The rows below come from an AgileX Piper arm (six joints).
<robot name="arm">
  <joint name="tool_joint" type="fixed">
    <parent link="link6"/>
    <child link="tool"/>
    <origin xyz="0 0 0" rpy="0 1.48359 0"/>
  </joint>
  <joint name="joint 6" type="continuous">
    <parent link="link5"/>
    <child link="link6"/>
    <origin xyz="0.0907 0 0.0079"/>
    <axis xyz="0.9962 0 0.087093"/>
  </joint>
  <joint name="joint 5" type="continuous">
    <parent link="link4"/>
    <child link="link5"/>
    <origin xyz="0 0 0"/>
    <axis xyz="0 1 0"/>
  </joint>
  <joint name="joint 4" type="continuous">
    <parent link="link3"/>
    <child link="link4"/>
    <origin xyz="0.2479 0 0.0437"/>
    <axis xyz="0.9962 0 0.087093"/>
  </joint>
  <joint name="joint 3" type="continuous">
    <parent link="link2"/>
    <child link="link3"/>
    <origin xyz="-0.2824 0 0.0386"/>
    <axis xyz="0 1 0"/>
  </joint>
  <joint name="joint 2" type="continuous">
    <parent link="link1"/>
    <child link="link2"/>
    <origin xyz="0 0 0"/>
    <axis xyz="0 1 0"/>
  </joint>
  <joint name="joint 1" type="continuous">
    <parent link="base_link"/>
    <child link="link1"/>
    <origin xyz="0 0 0.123"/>
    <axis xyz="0 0 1"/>
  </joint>
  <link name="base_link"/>
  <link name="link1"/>
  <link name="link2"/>
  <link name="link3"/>
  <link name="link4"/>
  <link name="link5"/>
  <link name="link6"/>
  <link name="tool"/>
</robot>
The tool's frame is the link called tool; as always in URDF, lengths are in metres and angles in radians. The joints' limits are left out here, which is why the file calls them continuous.
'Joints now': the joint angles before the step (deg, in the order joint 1, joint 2, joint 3, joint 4, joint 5, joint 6). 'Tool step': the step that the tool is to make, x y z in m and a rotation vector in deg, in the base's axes. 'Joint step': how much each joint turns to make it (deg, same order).
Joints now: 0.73, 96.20, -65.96, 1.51, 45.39, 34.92
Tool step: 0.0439, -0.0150, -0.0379, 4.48, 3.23, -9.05
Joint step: -2.91, 11.84, -7.77, 3.37, -0.97, 4.78
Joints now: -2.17, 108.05, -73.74, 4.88, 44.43, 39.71
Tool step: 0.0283, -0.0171, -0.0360, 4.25, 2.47, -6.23
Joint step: -2.93, 9.05, -5.84, 4.51, -0.56, 0.96
